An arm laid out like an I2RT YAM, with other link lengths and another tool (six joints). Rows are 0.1 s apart.
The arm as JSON. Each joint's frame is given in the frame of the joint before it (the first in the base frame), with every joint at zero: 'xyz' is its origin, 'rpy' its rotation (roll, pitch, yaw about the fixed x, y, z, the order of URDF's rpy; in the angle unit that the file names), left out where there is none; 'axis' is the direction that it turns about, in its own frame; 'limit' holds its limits. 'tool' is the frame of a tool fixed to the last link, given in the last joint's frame.
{
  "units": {
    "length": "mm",
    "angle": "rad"
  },
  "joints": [
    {
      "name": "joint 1",
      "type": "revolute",
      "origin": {
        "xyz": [
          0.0,
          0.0,
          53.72
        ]
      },
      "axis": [
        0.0,
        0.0,
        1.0
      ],
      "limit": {
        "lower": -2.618,
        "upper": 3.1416
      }
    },
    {
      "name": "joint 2",
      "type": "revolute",
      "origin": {
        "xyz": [
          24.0,
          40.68,
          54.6
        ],
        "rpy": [
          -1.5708,
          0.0,
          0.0
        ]
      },
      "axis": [
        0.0,
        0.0,
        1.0
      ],
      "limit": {
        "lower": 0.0,
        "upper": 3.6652
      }
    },
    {
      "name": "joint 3",
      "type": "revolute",
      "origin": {
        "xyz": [
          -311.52,
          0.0,
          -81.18
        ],
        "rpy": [
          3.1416,
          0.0,
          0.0
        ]
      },
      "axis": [
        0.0,
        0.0,
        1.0
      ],
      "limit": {
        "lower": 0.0,
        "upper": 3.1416
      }
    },
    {
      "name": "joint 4",
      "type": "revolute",
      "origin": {
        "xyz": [
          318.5,
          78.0,
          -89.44
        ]
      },
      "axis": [
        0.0,
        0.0,
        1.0
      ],
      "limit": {
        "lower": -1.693,
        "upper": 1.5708
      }
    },
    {
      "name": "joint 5",
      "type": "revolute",
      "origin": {
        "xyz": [
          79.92,
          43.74,
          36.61
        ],
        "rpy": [
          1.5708,
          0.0,
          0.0
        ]
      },
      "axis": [
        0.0,
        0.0,
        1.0
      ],
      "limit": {
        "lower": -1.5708,
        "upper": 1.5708
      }
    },
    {
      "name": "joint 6",
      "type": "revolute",
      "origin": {
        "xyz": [
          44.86,
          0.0,
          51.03
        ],
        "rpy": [
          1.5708,
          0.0,
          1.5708
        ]
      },
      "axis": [
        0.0,
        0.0,
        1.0
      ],
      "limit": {
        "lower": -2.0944,
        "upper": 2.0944
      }
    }
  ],
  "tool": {
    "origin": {
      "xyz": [
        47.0,
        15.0,
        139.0
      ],
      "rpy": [
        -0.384,
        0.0,
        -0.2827
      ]
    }
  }
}
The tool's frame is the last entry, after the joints.
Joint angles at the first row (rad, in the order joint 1, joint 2, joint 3, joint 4, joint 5, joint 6):
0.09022, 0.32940, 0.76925, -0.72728, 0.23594, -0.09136
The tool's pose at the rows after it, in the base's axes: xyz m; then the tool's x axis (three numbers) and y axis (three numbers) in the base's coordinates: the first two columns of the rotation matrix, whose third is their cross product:
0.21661 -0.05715 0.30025 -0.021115 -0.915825 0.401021 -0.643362 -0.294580 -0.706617
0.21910 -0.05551 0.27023 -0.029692 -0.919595 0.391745 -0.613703 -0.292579 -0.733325
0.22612 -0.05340 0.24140 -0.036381 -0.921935 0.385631 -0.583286 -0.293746 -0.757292
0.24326 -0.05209 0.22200 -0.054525 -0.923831 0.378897 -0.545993 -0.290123 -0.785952
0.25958 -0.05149 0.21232 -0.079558 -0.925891 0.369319 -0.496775 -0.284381 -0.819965
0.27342 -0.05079 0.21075 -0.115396 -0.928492 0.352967 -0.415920 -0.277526 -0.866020
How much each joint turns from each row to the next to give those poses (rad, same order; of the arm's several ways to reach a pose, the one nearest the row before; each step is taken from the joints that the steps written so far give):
-0.00186, -0.08544, -0.09157, 0.00650, -0.00796, 0.01031
-0.00086, -0.10532, -0.13008, 0.06291, -0.00925, 0.00341
0.00002, -0.09382, -0.12625, 0.07019, -0.00875, 0.00000
-0.00380, -0.02939, -0.10913, 0.12819, -0.00419, 0.00001
-0.00530, -0.00113, -0.08618, 0.14723, -0.00339, 0.00038
-0.00195, -0.00190, -0.08509, 0.17970, -0.00080, 0.00000

